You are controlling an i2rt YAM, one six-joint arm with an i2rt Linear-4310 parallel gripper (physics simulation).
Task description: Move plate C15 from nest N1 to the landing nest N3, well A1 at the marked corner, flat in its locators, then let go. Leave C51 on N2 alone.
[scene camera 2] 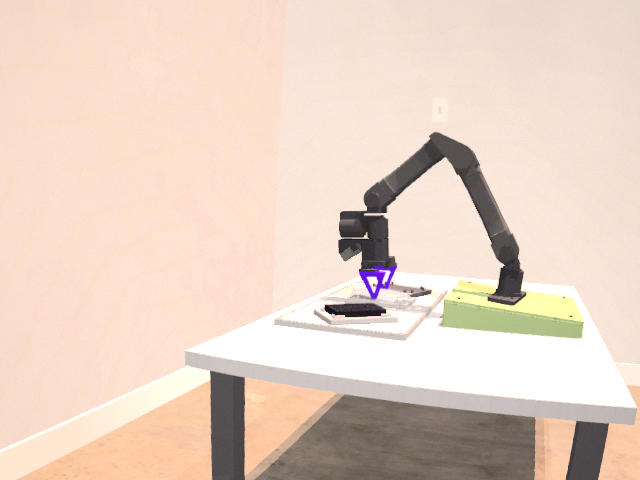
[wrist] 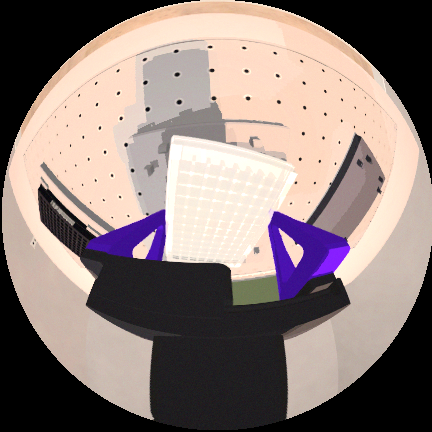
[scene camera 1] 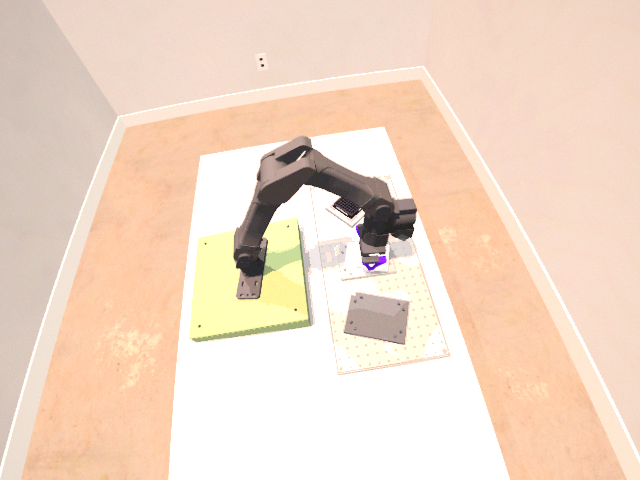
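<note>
A white gridded plate (wrist: pixel 220 195) sits between the two purple fingers in the wrist view. My gripper (scene camera 1: pixel 368 250) (scene camera 2: pixel 379 292) (wrist: pixel 217 214) is shut on it, low over the pale middle nest (scene camera 1: pixel 356 275) (wrist: pixel 137 155). The plate looks turned relative to that nest; any small gap below it cannot be judged. A black plate (scene camera 1: pixel 346 206) (scene camera 2: pixel 355 309) (wrist: pixel 62 220) rests on another white nest (scene camera 1: pixel 353 222) (scene camera 2: pixel 361 320). A dark grey slab with corner pegs (scene camera 1: pixel 377 317) (scene camera 2: pixel 413 290) (wrist: pixel 350 190) lies on the other side. Plate labels, nest labels and the marked corner cannot be read.
The nests stand on a perforated board (scene camera 1: pixel 338 356) (wrist: pixel 227 82) on the white table (scene camera 1: pixel 248 413) (scene camera 2: pixel 413 372). A yellow-green base block (scene camera 1: pixel 217 289) (scene camera 2: pixel 511 322) carries the arm beside the board. The arm arches over to the middle nest and shades part of it.
</note>
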